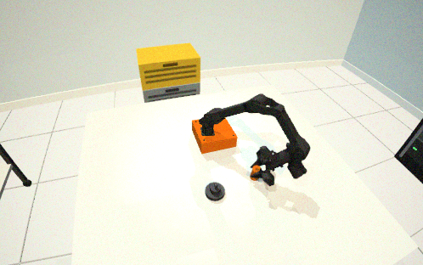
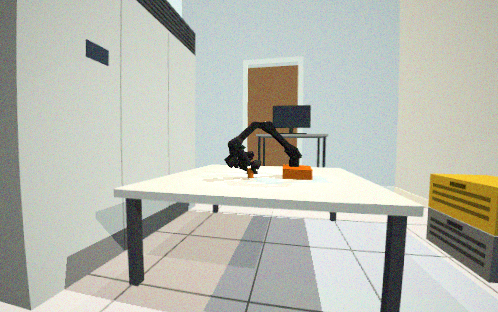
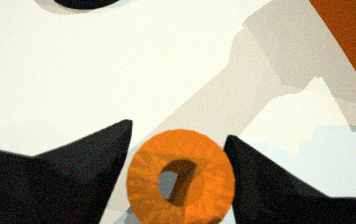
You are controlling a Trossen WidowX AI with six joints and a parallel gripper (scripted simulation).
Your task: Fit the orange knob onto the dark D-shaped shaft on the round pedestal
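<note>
The round pedestal lies 60 mm ahead of my gripper tip and 170 mm to the right of it. From my gripper tip the other things lie so: orange knob 20 mm to the left.
</note>
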